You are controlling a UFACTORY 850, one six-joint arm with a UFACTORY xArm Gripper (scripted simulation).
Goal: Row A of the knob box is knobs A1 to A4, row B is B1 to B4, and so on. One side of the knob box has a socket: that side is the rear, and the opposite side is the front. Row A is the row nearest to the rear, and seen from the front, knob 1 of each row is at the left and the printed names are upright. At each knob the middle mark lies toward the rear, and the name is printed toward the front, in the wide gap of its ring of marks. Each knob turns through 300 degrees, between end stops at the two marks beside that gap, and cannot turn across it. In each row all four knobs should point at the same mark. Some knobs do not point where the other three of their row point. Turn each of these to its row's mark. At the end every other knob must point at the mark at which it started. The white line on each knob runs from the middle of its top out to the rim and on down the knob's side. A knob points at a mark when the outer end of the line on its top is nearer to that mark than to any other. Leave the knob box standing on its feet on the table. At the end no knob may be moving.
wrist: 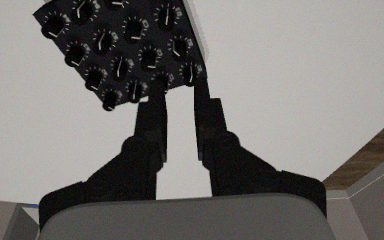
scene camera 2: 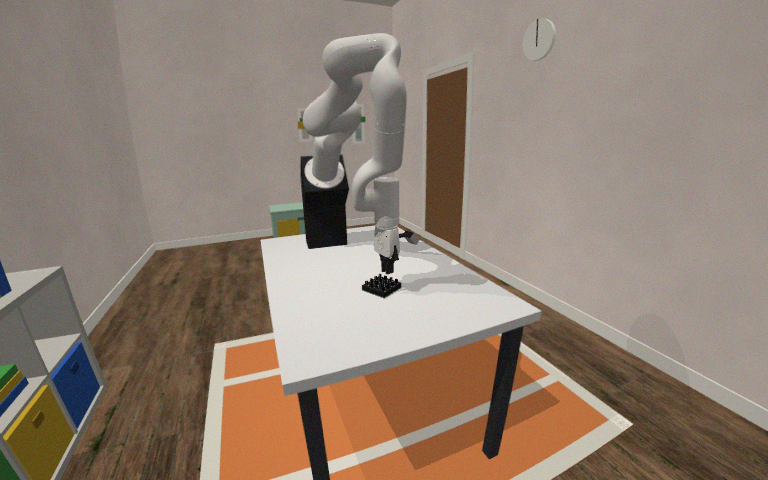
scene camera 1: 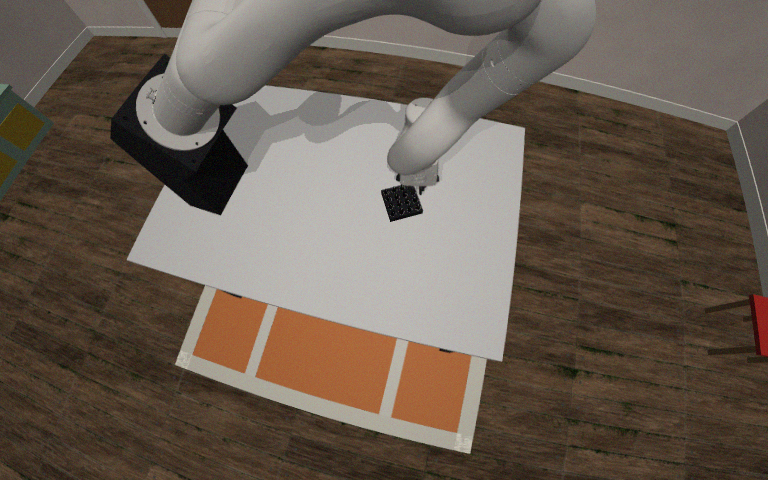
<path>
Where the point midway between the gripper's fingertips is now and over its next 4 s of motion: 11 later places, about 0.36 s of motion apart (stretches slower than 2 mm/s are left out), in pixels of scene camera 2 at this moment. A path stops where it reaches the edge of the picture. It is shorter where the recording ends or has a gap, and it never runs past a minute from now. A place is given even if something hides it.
The gripper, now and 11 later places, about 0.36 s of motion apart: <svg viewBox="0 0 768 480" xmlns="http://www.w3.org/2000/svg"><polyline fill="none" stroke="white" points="387,272 387,273 387,275 387,278 387,281 387,283 387,283 387,285 387,286 387,282 387,278 387,277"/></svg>
</path>
